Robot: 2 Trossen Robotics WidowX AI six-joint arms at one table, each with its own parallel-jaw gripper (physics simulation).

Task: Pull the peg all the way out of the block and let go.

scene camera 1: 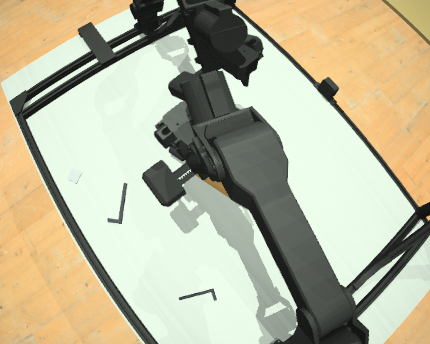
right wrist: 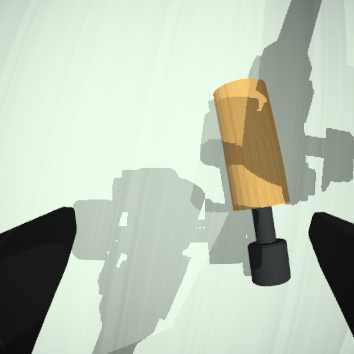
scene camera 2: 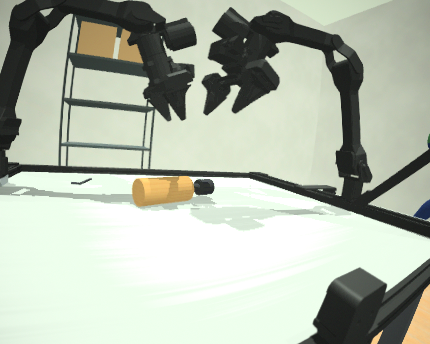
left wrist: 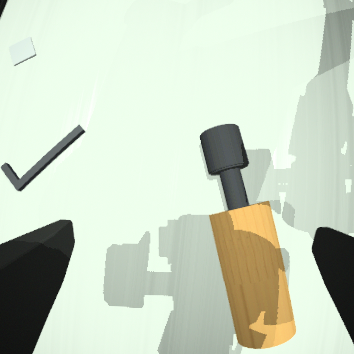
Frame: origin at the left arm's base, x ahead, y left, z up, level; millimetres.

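Seen in the pictures: left gripper, fingertip midpoint: (scene camera 1: 185, 156) (scene camera 2: 176, 120) (left wrist: 197, 237); right gripper, fingertip midpoint: (right wrist: 196, 222) (scene camera 2: 218, 113); right arm's base, link origin: (scene camera 1: 148, 25) (scene camera 2: 350, 200).
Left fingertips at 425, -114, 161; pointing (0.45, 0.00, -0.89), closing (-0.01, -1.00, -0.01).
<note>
Offsets run from my left fingertips to a thing's top centre, as dx, dy, dz. "spot": to the spot under its first point.
An orange cylindrical block @(-41, -68, -124) (scene camera 1: 215, 185) (scene camera 2: 162, 191) (left wrist: 255, 280) (right wrist: 250, 145) lies on its side on the white table. A dark peg @(+30, -50, -133) (scene camera 2: 204, 186) (left wrist: 224, 150) (right wrist: 270, 263) sticks out of one end of it, with a thick head and part of its thinner shaft showing. The left arm hides the peg and most of the block in scene camera 1. My left gripper (scene camera 2: 176, 119) (left wrist: 197, 237) is open and empty, well above the block. My right gripper (scene camera 2: 220, 113) (right wrist: 196, 222) is open and empty, above the peg's side. Neither gripper touches either part.
A dark L-shaped piece @(+74, +146, -172) (scene camera 1: 121, 204) (left wrist: 50, 157) and a small pale square @(spot: +196, +194, -177) (scene camera 1: 74, 176) (left wrist: 23, 51) lie on the table. Another L-shaped piece @(-206, +148, -174) (scene camera 1: 200, 294) lies lower in scene camera 1. Dark rails edge the table. The two wrists are close together. Shelving (scene camera 2: 107, 104) stands behind.
</note>
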